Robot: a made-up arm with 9 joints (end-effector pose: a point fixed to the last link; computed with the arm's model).
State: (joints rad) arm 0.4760 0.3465 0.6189 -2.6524 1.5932 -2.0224 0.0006 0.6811 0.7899
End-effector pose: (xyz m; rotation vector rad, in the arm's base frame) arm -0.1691 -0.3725 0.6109 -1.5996 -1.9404 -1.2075
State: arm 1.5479 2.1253 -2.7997 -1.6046 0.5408 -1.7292 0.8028 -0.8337 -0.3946
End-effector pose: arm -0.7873 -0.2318 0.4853 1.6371 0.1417 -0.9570
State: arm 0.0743 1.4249 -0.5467 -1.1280 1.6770 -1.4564 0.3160 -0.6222 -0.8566
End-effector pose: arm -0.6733 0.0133 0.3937 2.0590 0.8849 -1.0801
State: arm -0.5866 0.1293 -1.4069 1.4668 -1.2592 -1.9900 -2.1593 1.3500 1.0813
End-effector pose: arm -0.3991 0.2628 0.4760 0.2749 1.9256 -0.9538
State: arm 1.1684 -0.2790 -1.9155 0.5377 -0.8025 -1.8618 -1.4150 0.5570 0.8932
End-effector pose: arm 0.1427 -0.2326 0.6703 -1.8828 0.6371 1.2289
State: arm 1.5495 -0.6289 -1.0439 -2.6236 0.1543 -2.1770 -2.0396 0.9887 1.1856
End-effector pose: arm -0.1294 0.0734 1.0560 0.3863 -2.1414 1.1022
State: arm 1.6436 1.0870 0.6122 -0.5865 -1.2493 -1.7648 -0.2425 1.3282 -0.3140
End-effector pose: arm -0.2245 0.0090 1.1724 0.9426 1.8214 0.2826
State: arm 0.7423 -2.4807 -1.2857 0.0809 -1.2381 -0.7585 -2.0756 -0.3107 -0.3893
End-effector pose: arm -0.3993 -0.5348 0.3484 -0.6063 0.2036 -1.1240
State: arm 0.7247 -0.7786 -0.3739 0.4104 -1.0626 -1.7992 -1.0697 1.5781 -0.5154
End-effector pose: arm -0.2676 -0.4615 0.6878 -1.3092 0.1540 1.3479
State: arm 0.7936 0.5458 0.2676 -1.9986 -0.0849 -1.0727 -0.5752 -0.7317 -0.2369
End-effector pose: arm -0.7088 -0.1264 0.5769 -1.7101 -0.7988 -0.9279
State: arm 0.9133 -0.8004 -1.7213 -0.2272 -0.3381 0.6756 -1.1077 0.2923 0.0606
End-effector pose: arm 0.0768 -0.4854 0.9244 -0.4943 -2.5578 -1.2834
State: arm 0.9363 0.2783 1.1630 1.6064 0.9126 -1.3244 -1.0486 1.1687 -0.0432
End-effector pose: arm -0.4656 -0.2862 0.8531 1.9257 1.5559 1.2713
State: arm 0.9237 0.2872 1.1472 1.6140 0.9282 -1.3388 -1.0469 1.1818 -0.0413
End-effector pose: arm -0.4674 -0.2800 0.8587 1.9355 1.5494 1.2498
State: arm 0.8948 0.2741 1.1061 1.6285 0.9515 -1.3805 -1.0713 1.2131 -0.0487
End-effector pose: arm -0.4633 -0.2665 0.8713 2.0323 1.5319 1.1786
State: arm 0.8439 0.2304 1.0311 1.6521 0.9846 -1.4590 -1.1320 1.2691 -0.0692
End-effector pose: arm -0.4479 -0.2468 0.8899 2.2522 1.4844 1.0347
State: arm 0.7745 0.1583 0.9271 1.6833 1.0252 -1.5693 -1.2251 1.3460 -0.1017
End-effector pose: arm -0.4183 -0.2303 0.9063 2.5843 1.3823 0.8132
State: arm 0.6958 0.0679 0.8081 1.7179 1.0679 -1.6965 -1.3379 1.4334 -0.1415
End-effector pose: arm -0.3790 -0.2278 0.9104 -2.7654 -1.1306 -0.4853
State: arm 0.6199 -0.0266 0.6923 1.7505 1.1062 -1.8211 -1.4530 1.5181 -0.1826
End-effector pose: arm -0.3412 -0.2403 0.8980 -2.6584 -0.8020 -0.1444
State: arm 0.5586 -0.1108 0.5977 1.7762 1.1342 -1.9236 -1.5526 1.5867 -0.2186
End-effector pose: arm -0.3137 -0.2590 0.8750 -2.4875 -0.5580 0.1092
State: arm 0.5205 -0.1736 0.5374 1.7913 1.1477 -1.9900 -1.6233 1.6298 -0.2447
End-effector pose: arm -0.2984 -0.2751 0.8525 -2.3311 -0.4188 0.2620
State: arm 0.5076 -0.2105 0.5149 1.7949 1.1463 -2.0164 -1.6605 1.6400 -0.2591
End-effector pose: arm -0.2926 -0.2847 0.8384 -2.2393 -0.3735 0.3204
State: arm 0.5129 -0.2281 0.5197 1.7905 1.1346 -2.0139 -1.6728 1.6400 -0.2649
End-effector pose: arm -0.2924 -0.2897 0.8324 -2.2059 -0.3703 0.3237
